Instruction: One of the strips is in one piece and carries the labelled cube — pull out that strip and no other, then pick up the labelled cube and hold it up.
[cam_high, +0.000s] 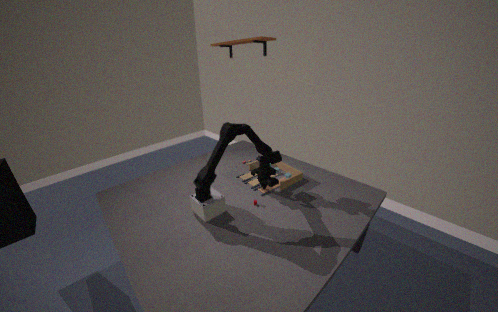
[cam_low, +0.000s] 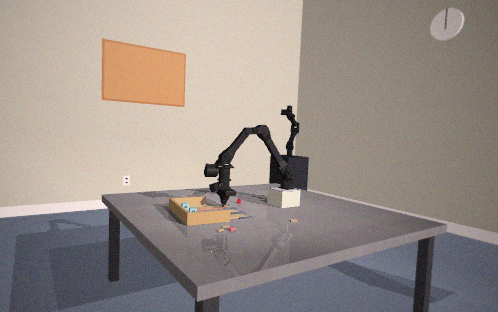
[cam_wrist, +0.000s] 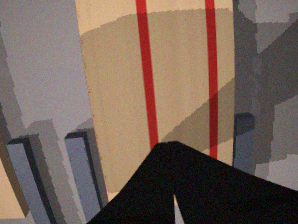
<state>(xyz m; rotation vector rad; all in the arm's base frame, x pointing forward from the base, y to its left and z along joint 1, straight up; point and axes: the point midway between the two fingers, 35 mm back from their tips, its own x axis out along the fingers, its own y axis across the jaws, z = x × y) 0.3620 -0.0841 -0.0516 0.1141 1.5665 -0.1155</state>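
The tan strip is 90 mm ahead of my gripper tip and 10 mm to the right of it. From my gripper tip the other things lie so: small red peg 140 mm behind, 60 mm to the right, 10 mm above.
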